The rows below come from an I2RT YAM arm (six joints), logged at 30 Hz.
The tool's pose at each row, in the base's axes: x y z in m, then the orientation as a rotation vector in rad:
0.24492 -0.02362 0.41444 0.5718 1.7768 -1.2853
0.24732 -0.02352 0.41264 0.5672 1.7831 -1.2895
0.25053 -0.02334 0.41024 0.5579 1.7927 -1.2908
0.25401 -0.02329 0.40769 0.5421 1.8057 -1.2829
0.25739 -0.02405 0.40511 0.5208 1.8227 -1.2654
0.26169 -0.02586 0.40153 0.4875 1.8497 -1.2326
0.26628 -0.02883 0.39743 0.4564 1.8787 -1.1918
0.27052 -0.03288 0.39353 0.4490 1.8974 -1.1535
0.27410 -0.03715 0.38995 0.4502 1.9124 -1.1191
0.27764 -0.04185 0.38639 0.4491 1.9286 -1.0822
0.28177 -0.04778 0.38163 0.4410 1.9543 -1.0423
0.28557 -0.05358 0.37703 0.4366 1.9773 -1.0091
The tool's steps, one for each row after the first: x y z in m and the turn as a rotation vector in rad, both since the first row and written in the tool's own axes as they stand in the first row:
0.00021 0.00283 0.00099 -0.0007 0.0027 -0.0075
0.00047 0.00662 0.00228 -0.0061 0.0050 -0.0172
0.00074 0.01065 0.00380 -0.0209 0.0054 -0.0266
0.00117 0.01432 0.00603 -0.0451 0.0050 -0.0354
0.00206 0.01884 0.00968 -0.0867 0.0046 -0.0468
0.00335 0.02343 0.01457 -0.1332 0.0068 -0.0543
0.00479 0.02725 0.02031 -0.1663 0.0141 -0.0468
0.00634 0.03032 0.02597 -0.1926 0.0237 -0.0356
0.00794 0.03319 0.03201 -0.2217 0.0333 -0.0251
0.01037 0.03670 0.03954 -0.2576 0.0469 -0.0215
0.01282 0.03992 0.04681 -0.2868 0.0611 -0.0184

